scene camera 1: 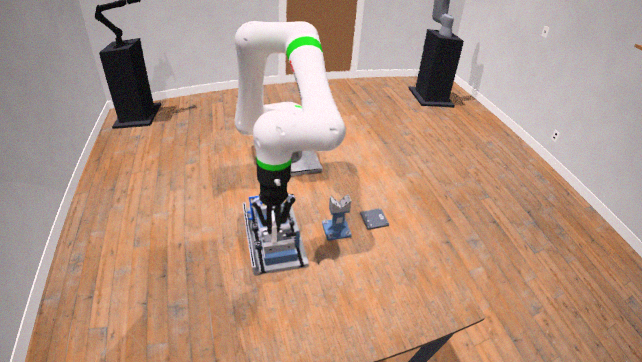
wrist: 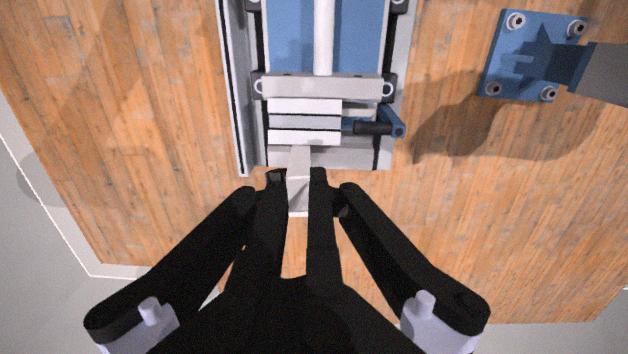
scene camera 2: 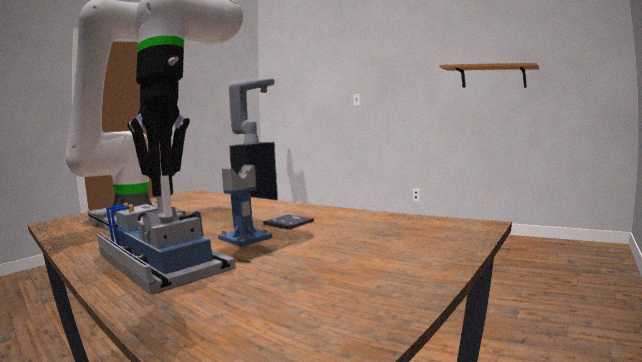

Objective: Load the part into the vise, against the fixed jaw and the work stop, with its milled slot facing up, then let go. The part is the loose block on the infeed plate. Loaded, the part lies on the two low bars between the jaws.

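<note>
The part, a light grey block, lies across the vise between the jaws, its slot facing up in the wrist view. Its near side is close against the front jaw. The dark pin of the work stop is at its right end, with a narrow gap showing. My gripper is shut on an upright light grey bar, whose lower end is at the part; contact is unclear. The low bars under the part are mostly hidden.
Right of the vise stands a blue pedestal with a grey V-shaped top. Beyond it lies the dark infeed plate, with no block on it. A white rod runs to the rear jaw.
</note>
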